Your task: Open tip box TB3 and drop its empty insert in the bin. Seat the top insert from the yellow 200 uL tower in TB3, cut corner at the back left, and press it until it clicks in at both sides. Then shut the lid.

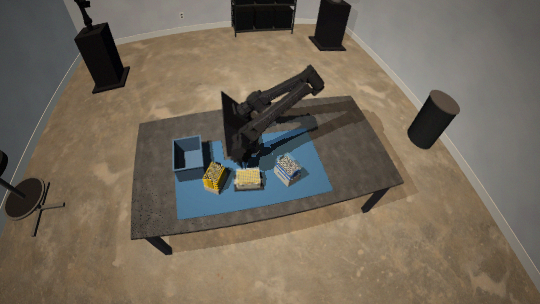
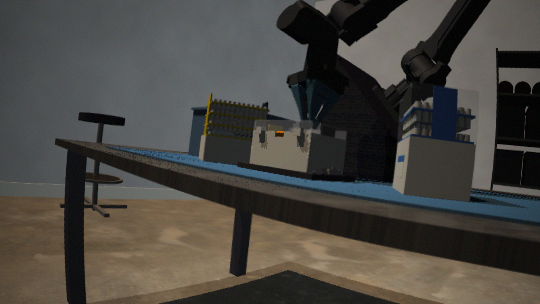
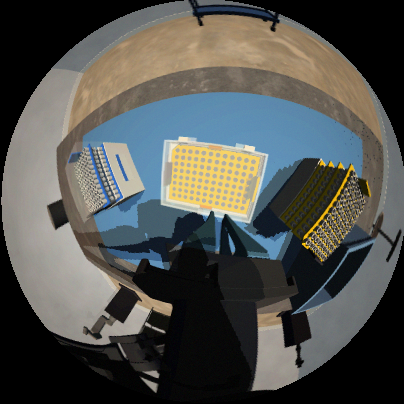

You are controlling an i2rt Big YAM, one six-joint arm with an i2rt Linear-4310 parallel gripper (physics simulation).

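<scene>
The tip box (image 1: 248,180) (image 2: 280,150) (image 3: 215,181) stands between the two towers on a dark base; no TB3 label is readable. Its clear lid looks shut, and a yellow insert with empty holes shows through it. The yellow tower (image 1: 215,177) (image 2: 230,120) (image 3: 327,207) has stacked inserts full of tips and stands turned, on the bin side. The bin (image 1: 189,173) (image 2: 196,131) is blue. My gripper (image 1: 245,162) (image 2: 312,120) (image 3: 217,215) is nearly shut and empty, with its tips close to the box's robot-side top edge; contact cannot be told.
A tower with blue inserts (image 1: 287,170) (image 2: 435,167) (image 3: 129,172) stands on the other side of the box. The box and towers stand on a blue mat (image 1: 200,210) (image 3: 225,112). A dark upright panel (image 1: 230,122) stands by the arm's base.
</scene>
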